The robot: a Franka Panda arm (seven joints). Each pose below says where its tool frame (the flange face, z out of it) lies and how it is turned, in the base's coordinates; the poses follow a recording.
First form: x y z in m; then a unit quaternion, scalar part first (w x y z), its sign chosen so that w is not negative.
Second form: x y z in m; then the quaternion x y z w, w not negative. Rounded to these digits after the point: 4 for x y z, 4 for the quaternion.
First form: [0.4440 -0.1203 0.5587 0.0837 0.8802 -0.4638 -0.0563]
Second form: [0.4440 -0.1203 0.5587 0.8802 -0.4638 -0.0563 0.0837]
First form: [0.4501 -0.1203 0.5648 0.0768 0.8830 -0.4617 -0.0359]
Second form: [0.4501 -0.1203 0.5648 0.8830 -0.4617 -0.0359 0.0768]
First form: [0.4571 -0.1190 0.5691 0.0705 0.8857 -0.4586 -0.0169]
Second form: [0.4571 -0.1190 0.5691 0.8857 -0.4586 -0.0169 0.0705]
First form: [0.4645 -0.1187 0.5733 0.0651 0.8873 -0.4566 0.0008]
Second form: [0.4645 -0.1187 0.5733 0.8873 -0.4566 0.0008 0.0651]
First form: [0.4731 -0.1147 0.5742 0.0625 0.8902 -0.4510 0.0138]
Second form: [0.4731 -0.1147 0.5742 0.8902 -0.4510 0.0138 0.0625]
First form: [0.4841 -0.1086 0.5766 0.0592 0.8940 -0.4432 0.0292]
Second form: [0.4841 -0.1086 0.5766 0.8940 -0.4432 0.0292 0.0592]
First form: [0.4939 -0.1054 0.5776 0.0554 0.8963 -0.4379 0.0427]
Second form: [0.4939 -0.1054 0.5776 0.8963 -0.4379 0.0427 0.0554]
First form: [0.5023 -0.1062 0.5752 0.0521 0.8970 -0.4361 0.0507]
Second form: [0.5023 -0.1062 0.5752 0.8970 -0.4361 0.0507 0.0521]
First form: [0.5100 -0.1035 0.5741 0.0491 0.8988 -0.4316 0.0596]
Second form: [0.5100 -0.1035 0.5741 0.8988 -0.4316 0.0596 0.0491]
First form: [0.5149 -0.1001 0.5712 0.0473 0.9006 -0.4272 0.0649]
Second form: [0.5149 -0.1001 0.5712 0.9006 -0.4272 0.0649 0.0473]
